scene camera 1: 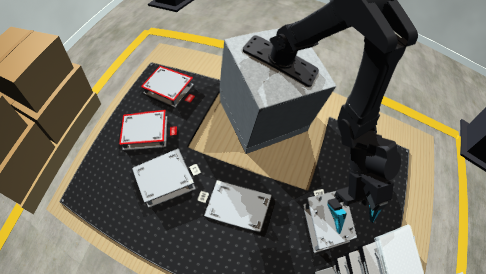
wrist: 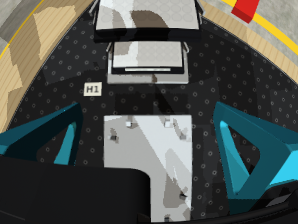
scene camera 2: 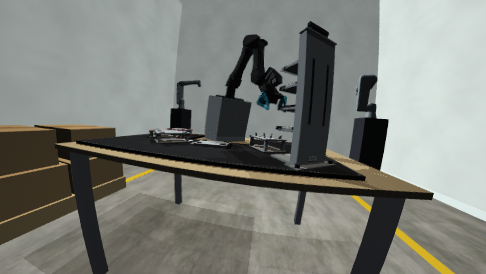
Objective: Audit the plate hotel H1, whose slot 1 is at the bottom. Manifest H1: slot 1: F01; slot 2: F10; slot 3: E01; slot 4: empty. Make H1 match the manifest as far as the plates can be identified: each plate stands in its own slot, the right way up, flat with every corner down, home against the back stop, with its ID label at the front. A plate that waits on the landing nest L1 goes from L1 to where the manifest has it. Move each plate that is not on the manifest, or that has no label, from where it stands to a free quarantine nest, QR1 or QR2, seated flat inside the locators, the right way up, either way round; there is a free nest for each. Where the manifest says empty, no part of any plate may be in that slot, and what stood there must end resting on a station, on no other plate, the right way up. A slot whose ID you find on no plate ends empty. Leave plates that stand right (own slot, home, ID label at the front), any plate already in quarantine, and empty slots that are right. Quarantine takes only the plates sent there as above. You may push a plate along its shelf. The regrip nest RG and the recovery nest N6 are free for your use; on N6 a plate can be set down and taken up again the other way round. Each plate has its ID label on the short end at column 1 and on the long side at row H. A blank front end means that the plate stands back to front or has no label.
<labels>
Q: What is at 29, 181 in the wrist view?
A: The gripper.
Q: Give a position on a grey regrip nest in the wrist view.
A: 149, 146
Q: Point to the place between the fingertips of the gripper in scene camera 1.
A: At 355, 227
</labels>
